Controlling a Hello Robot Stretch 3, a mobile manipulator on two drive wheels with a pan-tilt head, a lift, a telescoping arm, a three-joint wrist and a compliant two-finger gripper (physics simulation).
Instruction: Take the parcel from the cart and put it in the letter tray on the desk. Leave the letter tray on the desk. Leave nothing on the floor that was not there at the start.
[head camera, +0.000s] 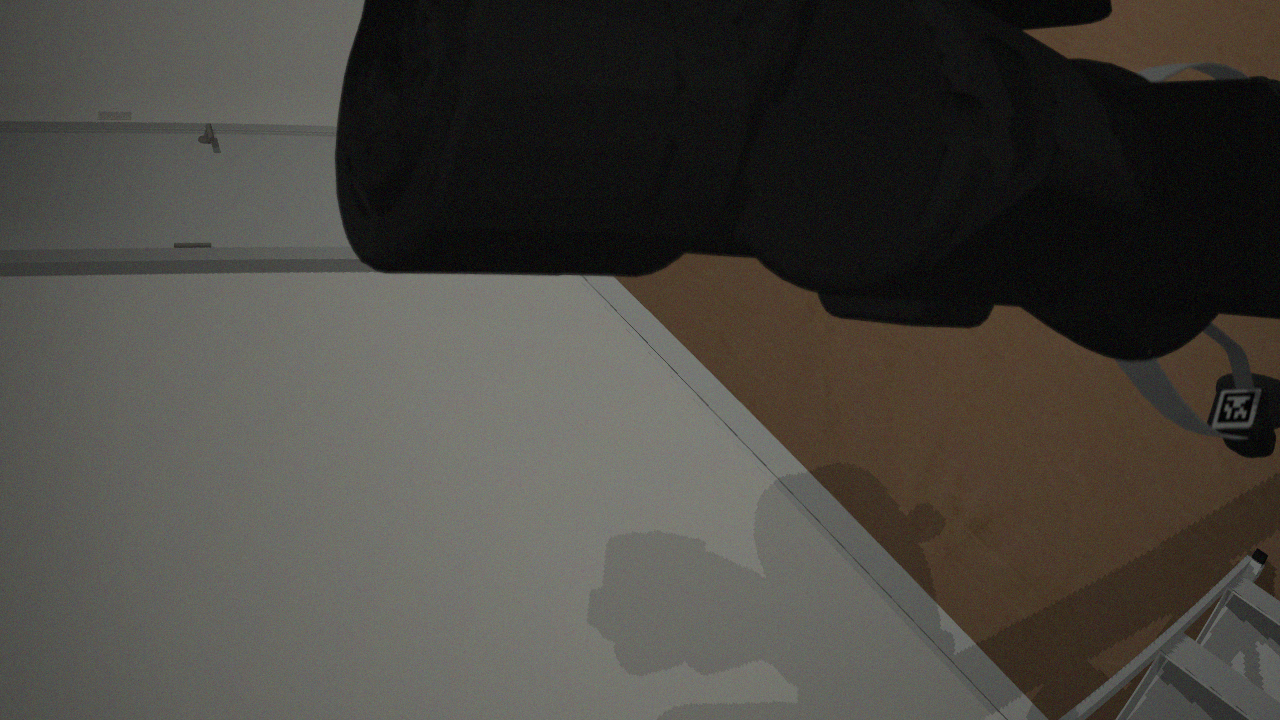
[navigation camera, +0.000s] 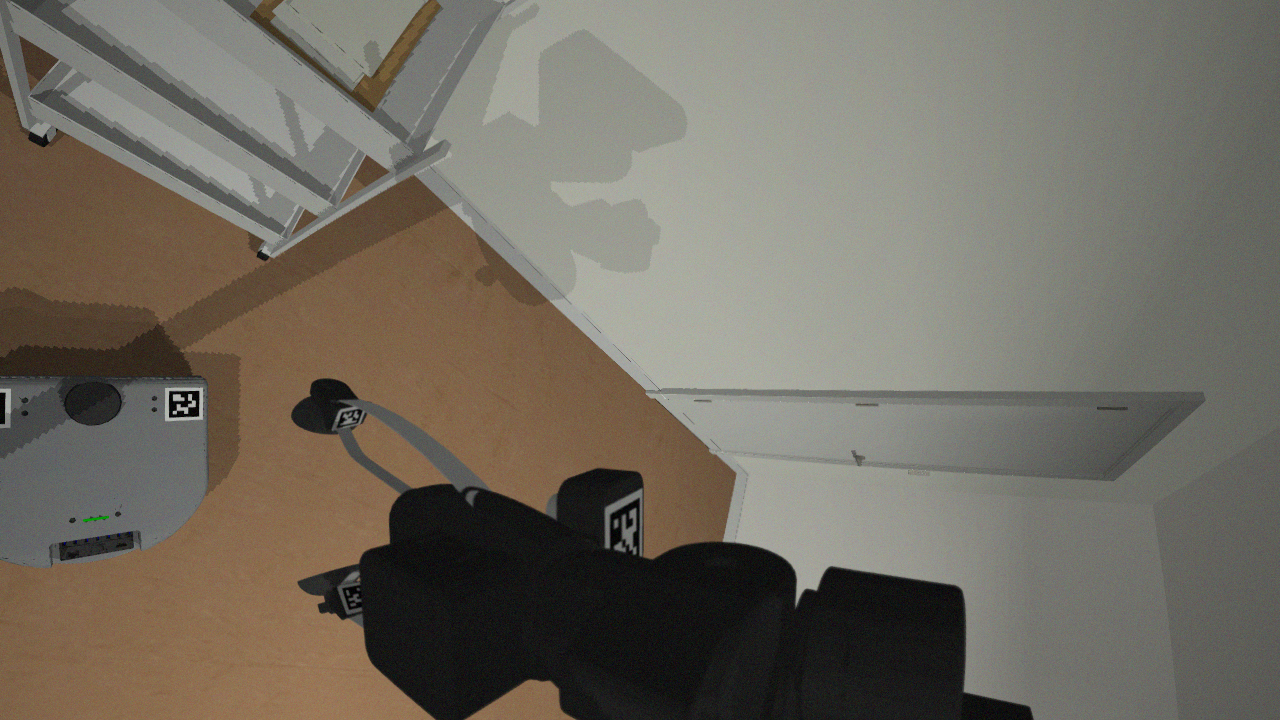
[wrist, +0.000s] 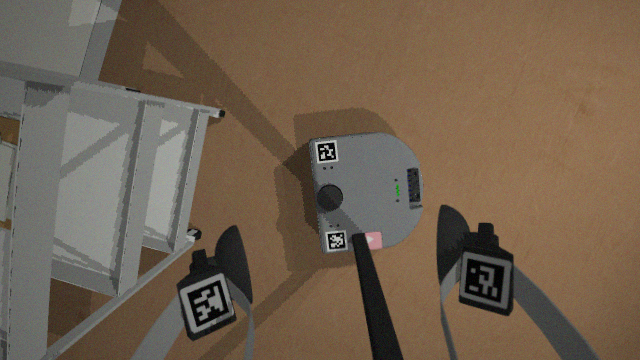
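Seen in the pictures: gripper, fingertip midpoint: (navigation camera: 317, 491) (wrist: 340, 243); robot's base at its link origin: (navigation camera: 95, 400) (wrist: 331, 188).
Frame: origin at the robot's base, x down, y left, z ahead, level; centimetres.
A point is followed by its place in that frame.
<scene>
The white cart (head camera: 1199, 662) @[x -43.3, y -24.8, z 33.9 cm] (navigation camera: 353, 125) @[x -69.7, y -21.5, z 35.2 cm] (wrist: 40, 200) @[x -69.0, y -14.0, z 38.0 cm] stands against the wall, at the lower right of the head view, the upper left of the navigation view and the left of the wrist view. On its top shelf lies a brown-edged thing with a pale top (navigation camera: 349, 35) @[x -68.7, y -19.8, z 47.3 cm], cut off by the upper edge; I cannot tell whether it is the parcel. My gripper (navigation camera: 328, 499) @[x -91.4, y -12.3, z -2.2 cm] (wrist: 340, 243) @[x -91.4, y -12.3, z -2.2 cm] is open and empty, its fingers well apart above the floor, away from the cart. In the head view one fingertip shows at the right edge. The desk and letter tray do not show.
My grey base (navigation camera: 116, 465) @[x -16.0, y -3.0, z -10.3 cm] (wrist: 370, 175) @[x -16.0, y -5.1, z -11.7 cm] stands on the brown floor (navigation camera: 313, 331) @[x 0.0, y -41.5, z 16.2 cm] (wrist: 525, 125) @[x -0.1, y -13.9, z -66.0 cm]. A pale wall (head camera: 313, 447) @[x -88.8, y -141.9, z 26.7 cm] (navigation camera: 850, 223) @[x -109.5, y -113.2, z 41.7 cm] with a baseboard runs beside the cart. A white door (navigation camera: 966, 443) @[x -142.3, y -235.4, z -24.8 cm] (head camera: 107, 188) @[x -123.4, y -228.5, z -21.1 cm] is set in the wall. My black arm covers much of the head view.
</scene>
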